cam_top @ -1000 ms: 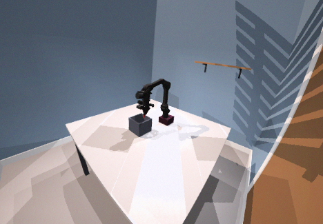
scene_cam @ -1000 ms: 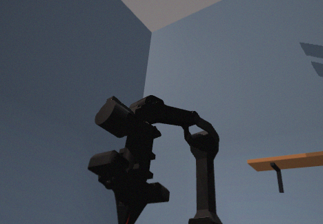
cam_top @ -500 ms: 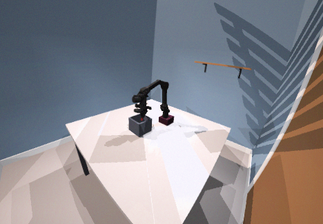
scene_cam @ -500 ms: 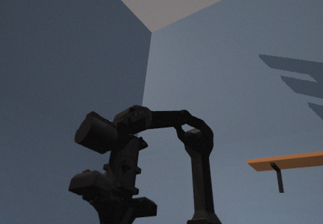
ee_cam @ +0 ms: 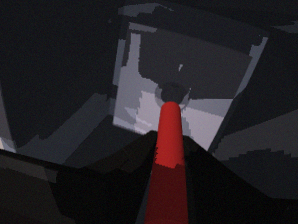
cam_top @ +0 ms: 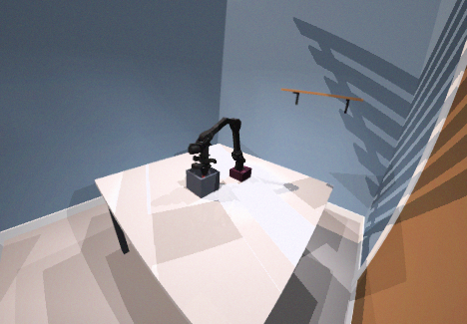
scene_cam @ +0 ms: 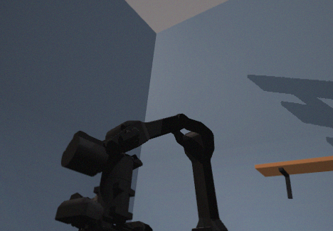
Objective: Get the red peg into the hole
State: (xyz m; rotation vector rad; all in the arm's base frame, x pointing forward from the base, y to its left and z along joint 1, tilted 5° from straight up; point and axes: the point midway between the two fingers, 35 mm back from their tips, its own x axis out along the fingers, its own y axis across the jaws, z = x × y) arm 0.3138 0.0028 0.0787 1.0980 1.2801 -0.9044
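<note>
Right now the red peg is 10 mm to the right of my gripper tip and 10 mm above it. Also, from my gripper tip: plate (10 mm ahead, 10 mm to the right, 60 mm below).
</note>
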